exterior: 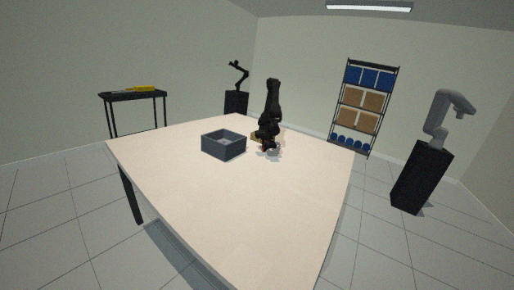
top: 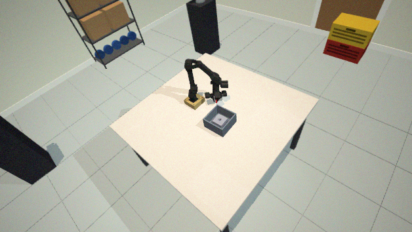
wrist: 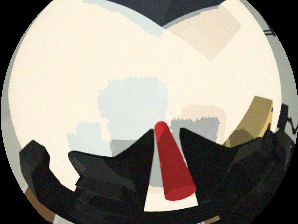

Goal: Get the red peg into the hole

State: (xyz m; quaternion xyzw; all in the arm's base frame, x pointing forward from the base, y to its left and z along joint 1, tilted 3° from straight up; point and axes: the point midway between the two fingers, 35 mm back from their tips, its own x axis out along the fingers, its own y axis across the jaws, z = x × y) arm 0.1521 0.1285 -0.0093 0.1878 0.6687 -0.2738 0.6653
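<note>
The red peg is 1 cm ahead of my gripper tip and 3 cm above it. Round my gripper tip: pale plate: 19 cm ahead, 16 cm to the right, 4 cm above; then grey box: 19 cm ahead, 16 cm to the right, 2 cm above.
</note>
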